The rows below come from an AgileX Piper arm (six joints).
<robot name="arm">
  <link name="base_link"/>
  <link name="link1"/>
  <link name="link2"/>
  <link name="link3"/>
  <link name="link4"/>
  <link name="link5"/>
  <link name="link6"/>
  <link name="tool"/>
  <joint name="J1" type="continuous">
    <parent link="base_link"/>
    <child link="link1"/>
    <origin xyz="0 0 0.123" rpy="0 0 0"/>
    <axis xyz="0 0 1"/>
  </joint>
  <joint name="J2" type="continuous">
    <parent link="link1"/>
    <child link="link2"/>
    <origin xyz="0 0 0" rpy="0 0 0"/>
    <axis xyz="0 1 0"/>
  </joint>
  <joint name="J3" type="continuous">
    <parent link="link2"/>
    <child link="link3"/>
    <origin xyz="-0.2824 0 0.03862" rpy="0 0 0"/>
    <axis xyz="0 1 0"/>
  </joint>
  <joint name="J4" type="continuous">
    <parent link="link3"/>
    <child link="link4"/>
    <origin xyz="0.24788 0 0.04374" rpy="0 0 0"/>
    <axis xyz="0.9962 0 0.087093"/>
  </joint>
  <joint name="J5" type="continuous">
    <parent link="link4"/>
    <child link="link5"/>
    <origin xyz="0 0 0" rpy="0 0 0"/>
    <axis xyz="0 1 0"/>
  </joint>
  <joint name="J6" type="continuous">
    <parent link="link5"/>
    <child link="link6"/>
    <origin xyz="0.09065 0 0.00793" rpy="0 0 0"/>
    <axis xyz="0.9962 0 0.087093"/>
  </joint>
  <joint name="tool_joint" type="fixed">
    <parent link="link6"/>
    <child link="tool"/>
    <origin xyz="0 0 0" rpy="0 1.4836 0"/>
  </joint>
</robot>
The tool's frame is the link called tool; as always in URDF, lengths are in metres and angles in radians. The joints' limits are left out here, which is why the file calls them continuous.
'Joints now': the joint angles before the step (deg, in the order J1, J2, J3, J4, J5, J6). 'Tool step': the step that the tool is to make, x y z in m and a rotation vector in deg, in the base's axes. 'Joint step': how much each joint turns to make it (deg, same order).
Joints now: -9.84 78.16 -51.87 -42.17 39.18 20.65
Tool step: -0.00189 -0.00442 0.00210 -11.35 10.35 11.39
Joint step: 0.00 0.01 0.00 -4.35 1.78 -15.50
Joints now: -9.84 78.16 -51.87 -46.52 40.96 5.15
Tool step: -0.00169 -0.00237 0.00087 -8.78 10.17 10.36
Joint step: 0.00 0.00 0.00 -1.94 1.43 -15.41
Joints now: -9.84 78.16 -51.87 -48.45 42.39 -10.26
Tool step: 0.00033 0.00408 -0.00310 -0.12 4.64 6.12
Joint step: 0.00 0.00 0.00 4.71 -0.72 -10.47
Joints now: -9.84 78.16 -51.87 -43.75 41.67 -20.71
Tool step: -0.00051 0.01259 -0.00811 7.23 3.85 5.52
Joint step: 0.00 0.00 0.00 14.26 -0.44 -13.62
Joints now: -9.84 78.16 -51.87 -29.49 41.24 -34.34
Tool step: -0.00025 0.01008 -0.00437 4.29 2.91 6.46
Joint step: 0.00 0.00 0.00 10.47 0.25 -12.42
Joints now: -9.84 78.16 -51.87 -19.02 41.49 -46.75
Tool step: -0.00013 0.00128 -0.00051 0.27 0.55 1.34
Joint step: 0.00 0.00 0.00 1.28 0.14 -2.15
